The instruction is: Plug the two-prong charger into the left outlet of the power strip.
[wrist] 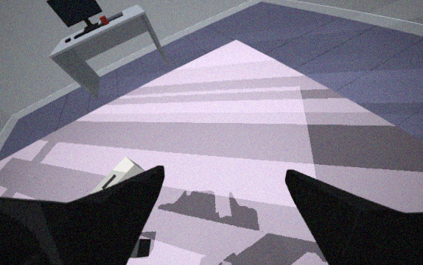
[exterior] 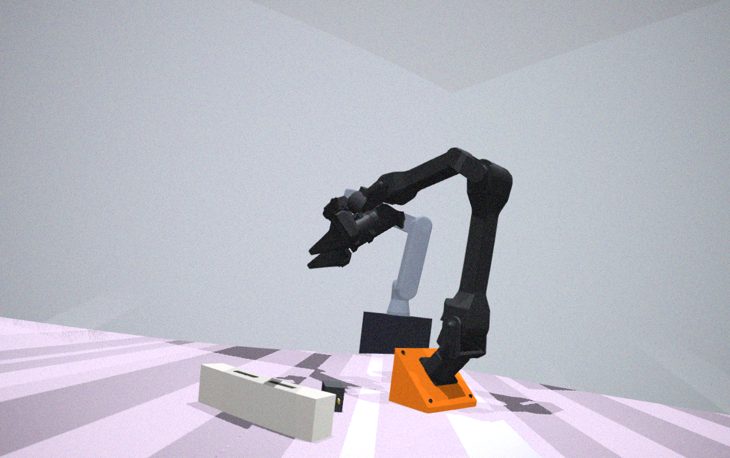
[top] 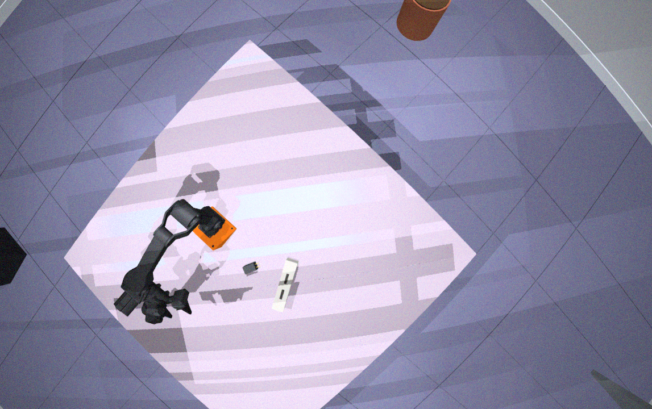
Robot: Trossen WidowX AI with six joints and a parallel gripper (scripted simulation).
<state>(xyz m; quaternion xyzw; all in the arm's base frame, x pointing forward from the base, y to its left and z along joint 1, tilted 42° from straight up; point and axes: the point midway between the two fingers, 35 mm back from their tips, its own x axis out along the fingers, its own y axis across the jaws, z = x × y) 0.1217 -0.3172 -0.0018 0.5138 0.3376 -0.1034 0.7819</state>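
Right now the two-prong charger is 70 mm ahead of my gripper tip, 240 mm to the left of it and 230 mm below it.
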